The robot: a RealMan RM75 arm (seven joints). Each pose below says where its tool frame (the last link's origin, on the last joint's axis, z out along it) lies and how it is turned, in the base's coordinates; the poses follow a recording.
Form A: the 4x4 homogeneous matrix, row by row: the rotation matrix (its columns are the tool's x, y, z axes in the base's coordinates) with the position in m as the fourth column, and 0 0 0 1 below. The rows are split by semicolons.
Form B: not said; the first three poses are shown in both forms.
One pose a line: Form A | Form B
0.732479 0.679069 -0.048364 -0.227; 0.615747 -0.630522 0.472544 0.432; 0.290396 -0.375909 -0.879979 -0.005; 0 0 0 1 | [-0.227 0.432 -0.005 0.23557 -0.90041 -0.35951 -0.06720]
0.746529 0.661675 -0.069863 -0.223; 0.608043 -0.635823 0.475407 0.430; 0.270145 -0.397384 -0.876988 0.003; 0 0 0 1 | [-0.223 0.430 0.003 0.24172 -0.90268 -0.35165 -0.05547]
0.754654 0.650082 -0.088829 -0.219; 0.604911 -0.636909 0.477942 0.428; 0.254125 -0.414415 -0.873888 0.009; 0 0 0 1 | [-0.219 0.428 0.009 0.24691 -0.90353 -0.34725 -0.04574]
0.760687 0.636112 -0.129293 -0.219; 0.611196 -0.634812 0.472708 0.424; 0.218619 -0.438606 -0.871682 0.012; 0 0 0 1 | [-0.219 0.424 0.012 0.25209 -0.90377 -0.34503 -0.02471]
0.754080 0.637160 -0.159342 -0.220; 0.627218 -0.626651 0.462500 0.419; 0.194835 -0.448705 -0.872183 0.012; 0 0 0 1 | [-0.220 0.419 0.012 0.25261 -0.90179 -0.35052 -0.00984]
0.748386 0.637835 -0.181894 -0.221; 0.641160 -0.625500 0.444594 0.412; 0.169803 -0.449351 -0.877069 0.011; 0 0 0 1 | [-0.221 0.412 0.011 0.24790 -0.90152 -0.35468 0.00335]
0.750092 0.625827 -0.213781 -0.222; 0.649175 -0.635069 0.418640 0.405; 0.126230 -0.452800 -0.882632 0.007; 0 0 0 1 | [-0.222 0.405 0.007 0.24103 -0.90385 -0.35266 0.02422]
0.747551 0.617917 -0.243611 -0.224; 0.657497 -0.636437 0.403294 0.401; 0.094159 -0.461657 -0.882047 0.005; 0 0 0 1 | [-0.224 0.401 0.005 0.23930 -0.90361 -0.35287 0.04135]
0.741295 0.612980 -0.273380 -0.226; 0.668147 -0.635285 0.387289 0.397; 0.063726 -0.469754 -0.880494 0.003; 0 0 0 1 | [-0.226 0.397 0.003 0.23744 -0.90237 -0.35493 0.05808]
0.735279 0.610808 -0.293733 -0.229; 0.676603 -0.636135 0.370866 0.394; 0.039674 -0.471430 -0.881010 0.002; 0 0 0 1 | [-0.229 0.394 0.002 0.23352 -0.90172 -0.35693 0.07044]
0.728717 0.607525 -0.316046 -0.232; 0.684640 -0.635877 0.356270 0.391; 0.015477 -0.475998 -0.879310 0.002; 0 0 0 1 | [-0.232 0.391 0.002 0.23105 -0.90054 -0.35872 0.08344]
